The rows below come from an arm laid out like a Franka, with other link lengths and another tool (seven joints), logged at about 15 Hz.
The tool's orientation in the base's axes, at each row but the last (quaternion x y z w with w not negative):
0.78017, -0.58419, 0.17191, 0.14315
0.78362, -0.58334, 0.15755, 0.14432
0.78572, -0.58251, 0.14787, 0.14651
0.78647, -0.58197, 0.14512, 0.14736
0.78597, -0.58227, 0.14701, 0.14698
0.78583, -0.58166, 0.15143, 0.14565
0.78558, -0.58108, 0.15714, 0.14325
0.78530, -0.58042, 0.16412, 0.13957
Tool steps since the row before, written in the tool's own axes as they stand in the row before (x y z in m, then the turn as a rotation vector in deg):
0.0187, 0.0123, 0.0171, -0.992, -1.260, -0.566
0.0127, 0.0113, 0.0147, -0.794, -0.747, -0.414
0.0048, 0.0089, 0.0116, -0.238, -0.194, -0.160
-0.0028, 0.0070, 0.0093, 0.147, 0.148, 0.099
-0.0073, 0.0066, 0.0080, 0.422, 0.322, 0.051
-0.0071, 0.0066, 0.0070, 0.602, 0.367, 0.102
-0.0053, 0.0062, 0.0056, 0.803, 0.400, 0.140
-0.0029, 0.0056, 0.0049, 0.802, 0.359, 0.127
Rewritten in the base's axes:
-0.0053, -0.0268, -0.0070, 0.897, 1.444, 0.049
-0.0063, -0.0202, -0.0076, 0.470, 1.067, 0.015
-0.0065, -0.0113, -0.0081, 0.110, 0.326, 0.039
-0.0070, -0.0032, -0.0092, -0.095, -0.209, -0.022
-0.0079, 0.0013, -0.0099, -0.188, -0.478, 0.142
-0.0078, 0.0015, -0.0089, -0.178, -0.668, 0.172
-0.0069, 0.0006, -0.0070, -0.151, -0.867, 0.222
-0.0057, -0.0011, -0.0055, -0.113, -0.850, 0.232

